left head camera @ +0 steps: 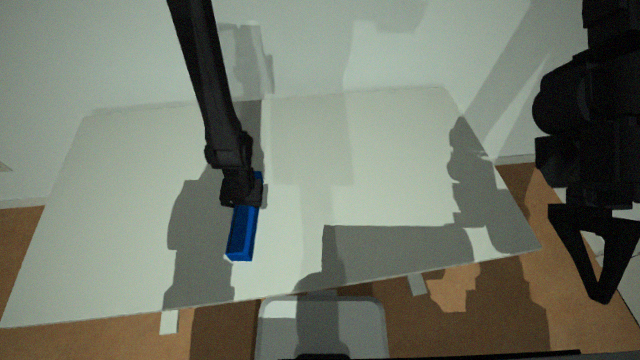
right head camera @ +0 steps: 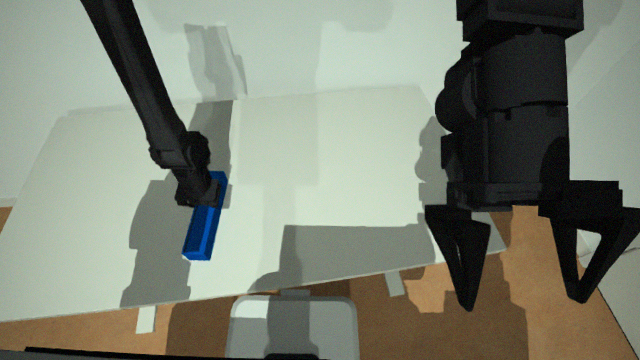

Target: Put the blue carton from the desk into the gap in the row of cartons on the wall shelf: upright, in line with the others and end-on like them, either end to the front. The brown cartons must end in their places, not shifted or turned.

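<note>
The blue carton (left head camera: 242, 232) (right head camera: 202, 232) lies lengthwise, its near end toward the desk's front edge. It is on or just above the white desk (left head camera: 400, 165) (right head camera: 360, 150); which, I cannot tell. My left gripper (left head camera: 243, 199) (right head camera: 204, 196) comes down from above and is shut on the carton toward its far end, hiding part of it. My right gripper (right head camera: 524, 304) is open and empty, to the right of the desk's near corner in the right head camera; part of it shows at the right edge of the left head camera. The wall shelf and the brown cartons do not show in either view.
A grey chair (left head camera: 367, 327) (right head camera: 335, 327) stands at the desk's front edge. A pale wall (left head camera: 310, 50) (right head camera: 280, 50) rises behind the desk. Brown floor (left head camera: 225, 335) (right head camera: 200, 335) shows in front of the desk. Arm shadows fall across the desk and wall.
</note>
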